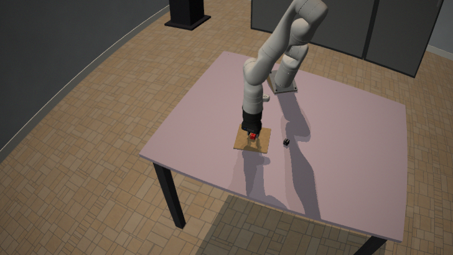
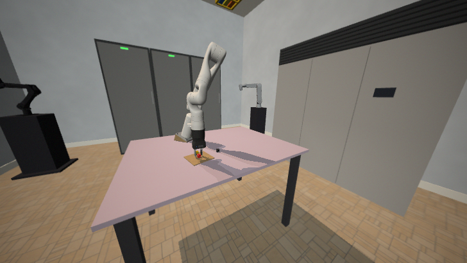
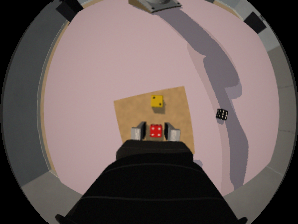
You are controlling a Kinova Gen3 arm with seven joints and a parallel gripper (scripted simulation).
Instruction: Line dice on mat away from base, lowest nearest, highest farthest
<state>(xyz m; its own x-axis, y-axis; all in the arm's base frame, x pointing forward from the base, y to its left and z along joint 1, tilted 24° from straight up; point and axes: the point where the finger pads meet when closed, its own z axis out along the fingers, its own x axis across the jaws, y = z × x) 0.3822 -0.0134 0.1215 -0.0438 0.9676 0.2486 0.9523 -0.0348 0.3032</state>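
My gripper is now 20 mm above the red die. From my hand the other things lie so: yellow die 50 mm behind, 20 mm below; then square mat 30 mm below; then black die 40 mm behind, 140 mm to the left, 20 mm below.
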